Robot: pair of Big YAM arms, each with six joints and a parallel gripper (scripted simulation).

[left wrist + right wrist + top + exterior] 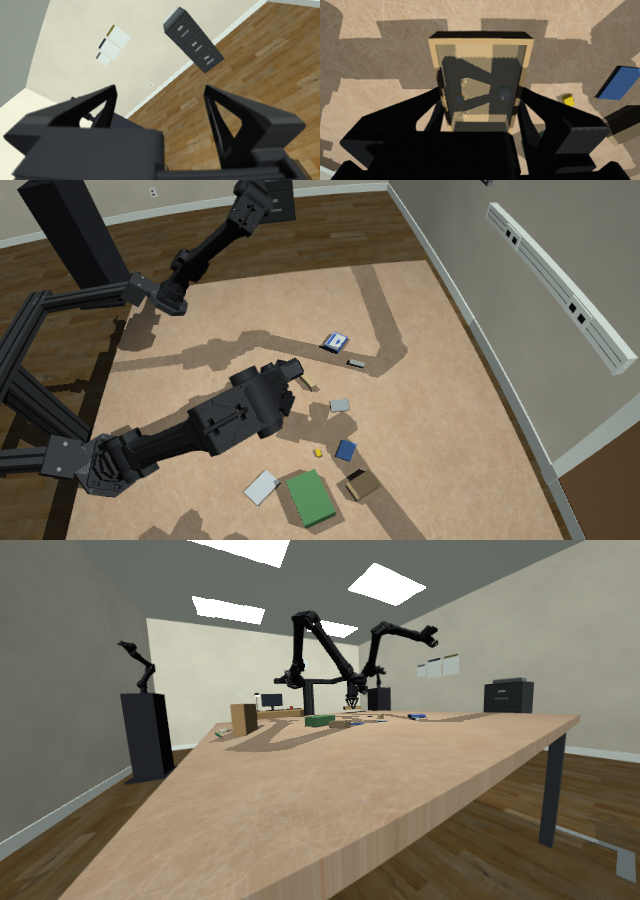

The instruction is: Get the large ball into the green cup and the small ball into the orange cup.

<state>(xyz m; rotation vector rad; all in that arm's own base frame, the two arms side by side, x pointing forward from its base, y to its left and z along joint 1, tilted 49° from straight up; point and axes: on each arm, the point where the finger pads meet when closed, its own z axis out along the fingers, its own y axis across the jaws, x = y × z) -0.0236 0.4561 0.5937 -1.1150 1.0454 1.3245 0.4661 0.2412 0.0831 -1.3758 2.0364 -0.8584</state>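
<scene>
The covered wooden puzzle is 1 cm below my right hand. From my right hand the other things lie so: small yellow piece 13 cm ahead, 12 cm to the right, 8 cm below; grey tile 21 cm ahead, 6 cm to the left, 8 cm below; blue tile 22 cm ahead, 11 cm to the right, 8 cm below.
</scene>
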